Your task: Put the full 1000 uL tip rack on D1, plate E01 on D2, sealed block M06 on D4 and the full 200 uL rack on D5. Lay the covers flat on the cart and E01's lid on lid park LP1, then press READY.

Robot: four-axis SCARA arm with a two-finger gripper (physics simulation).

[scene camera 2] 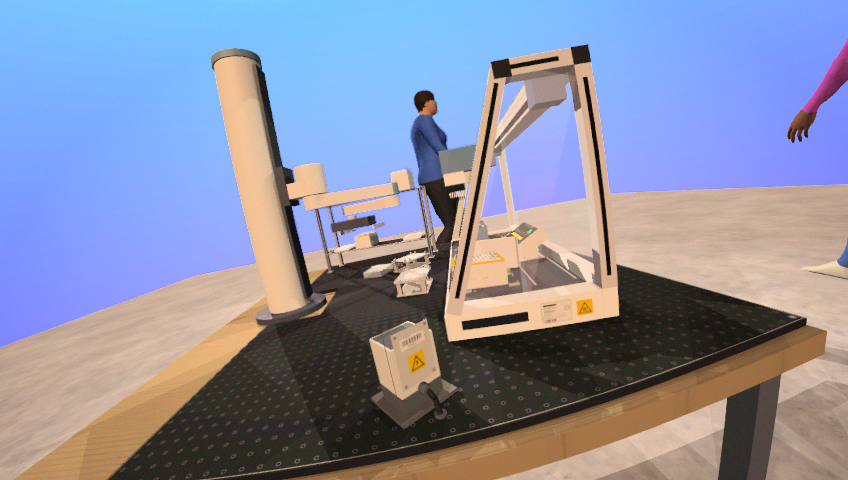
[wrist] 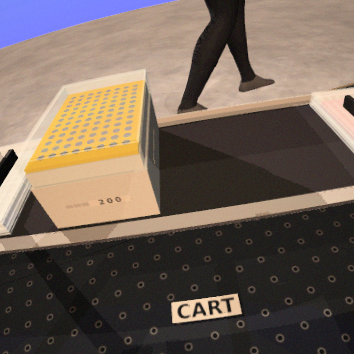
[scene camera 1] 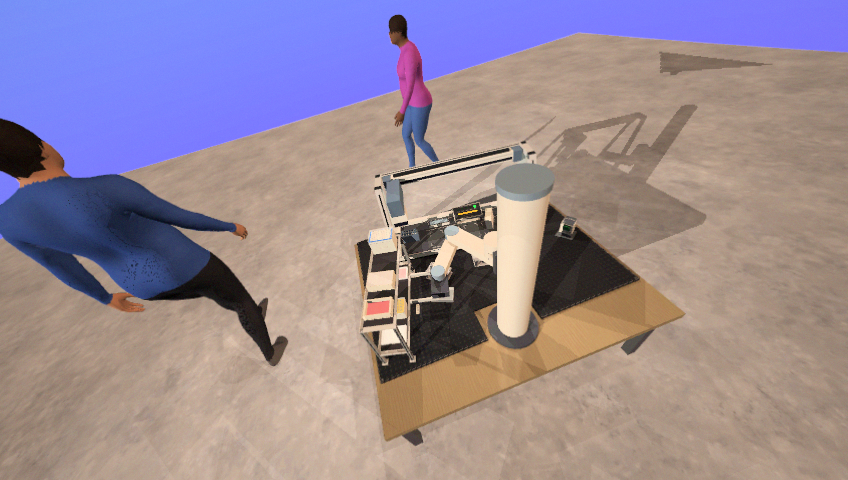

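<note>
My gripper point(wrist: 170, 105) point(scene camera 1: 412, 286) is open, with its fingertips at the left and right edges of the wrist view, and nothing between them is held. The 200 rack point(wrist: 85, 120) point(scene camera 2: 365, 239), yellow-topped under a clear cover, stands on the cart point(wrist: 225, 212) point(scene camera 1: 386, 326), in front of my gripper and left of its middle. A white, flat item point(wrist: 12, 192) lies left of the rack. A pink plate point(wrist: 332, 115) lies at the right end, partly cut off; its label does not show. A box with a blue rim point(scene camera 1: 381, 237) and a red-topped box point(scene camera 1: 377, 308) stand on the cart's upper level.
Cart posts rise beside the shelf. A framed deck machine point(scene camera 2: 532, 324) holds a rack with an orange rim point(scene camera 2: 487, 270). Low white stands point(scene camera 2: 411, 279) are on the mat. The robot column point(scene camera 1: 520, 261) point(scene camera 2: 252, 178) and a small box point(scene camera 2: 407, 359) stand nearby. A person point(scene camera 1: 136, 237) is beside the cart.
</note>
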